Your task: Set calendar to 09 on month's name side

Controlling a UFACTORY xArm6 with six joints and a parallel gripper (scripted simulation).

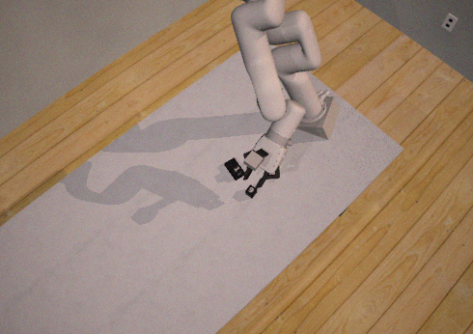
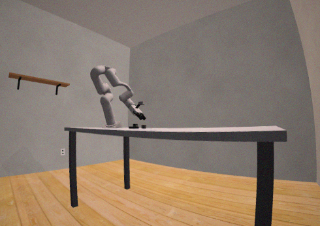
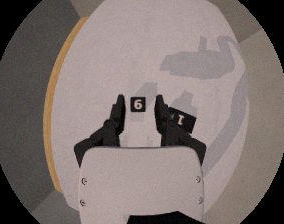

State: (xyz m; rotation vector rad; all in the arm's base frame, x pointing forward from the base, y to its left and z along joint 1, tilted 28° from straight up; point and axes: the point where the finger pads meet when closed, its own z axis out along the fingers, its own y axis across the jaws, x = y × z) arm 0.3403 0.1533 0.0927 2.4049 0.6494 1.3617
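My hand is 10 mm short of the black date cube, 10 mm to the right of it and 80 mm above it. Also, from my hand: black cube: 10 mm ahead, 80 mm to the right, 70 mm below.
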